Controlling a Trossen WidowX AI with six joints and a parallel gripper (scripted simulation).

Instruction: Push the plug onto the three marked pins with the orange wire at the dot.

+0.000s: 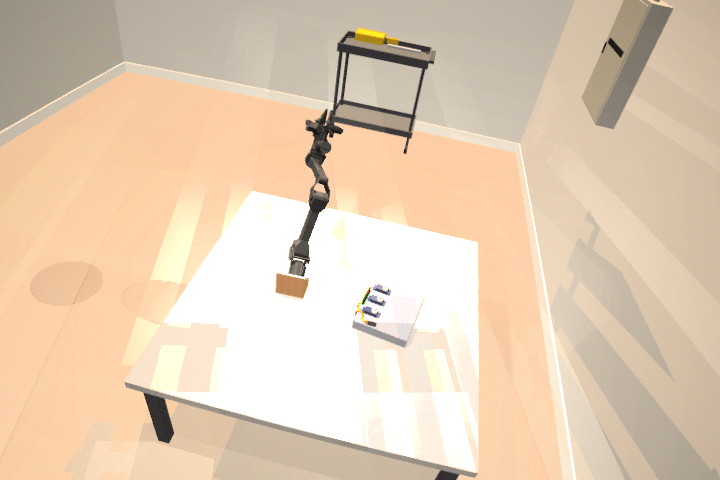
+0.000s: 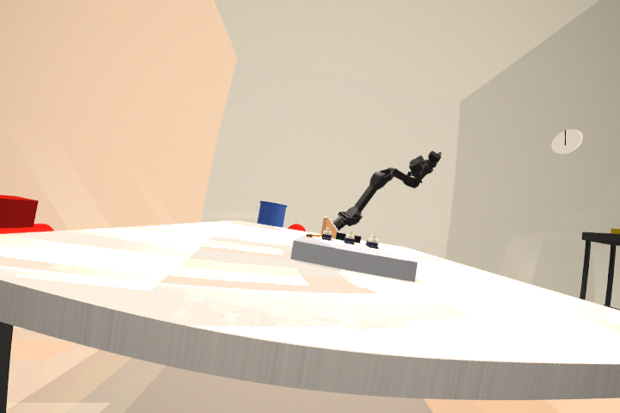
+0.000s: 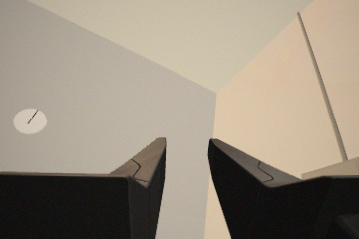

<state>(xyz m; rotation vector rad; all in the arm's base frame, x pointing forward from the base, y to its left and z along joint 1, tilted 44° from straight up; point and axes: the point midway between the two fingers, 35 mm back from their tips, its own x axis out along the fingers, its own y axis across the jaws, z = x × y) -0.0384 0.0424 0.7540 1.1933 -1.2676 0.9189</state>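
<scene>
Right now my gripper tip is 54 cm above the red band, 51 cm to the left of it and 45 cm short of it. The rest, counted from my gripper tip: servo 57 cm below, 52 cm to the right, 50 cm ahead; then printed holder 60 cm ahead, 59 cm below, 53 cm to the right.
</scene>
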